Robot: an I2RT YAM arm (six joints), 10 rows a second.
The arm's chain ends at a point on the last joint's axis. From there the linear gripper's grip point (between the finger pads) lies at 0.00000 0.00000 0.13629 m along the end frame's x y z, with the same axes.
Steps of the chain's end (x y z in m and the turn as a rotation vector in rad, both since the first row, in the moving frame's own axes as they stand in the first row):
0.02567, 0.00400, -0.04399, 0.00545, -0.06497, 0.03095
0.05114, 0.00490, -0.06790, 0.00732, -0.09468, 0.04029
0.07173, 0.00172, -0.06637, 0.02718, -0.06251, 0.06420
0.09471, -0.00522, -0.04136, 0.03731, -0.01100, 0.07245
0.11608, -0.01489, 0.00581, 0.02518, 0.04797, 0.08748
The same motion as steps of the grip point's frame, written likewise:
0.01683, 0.00312, -0.04428, 0.00545, -0.06497, 0.03095
0.03828, 0.00364, -0.06851, 0.00732, -0.09468, 0.04029
0.06334, -0.00225, -0.06669, 0.02718, -0.06251, 0.06420
0.09340, -0.01035, -0.04146, 0.03731, -0.01100, 0.07245
0.12276, -0.01803, 0.00561, 0.02518, 0.04797, 0.08748

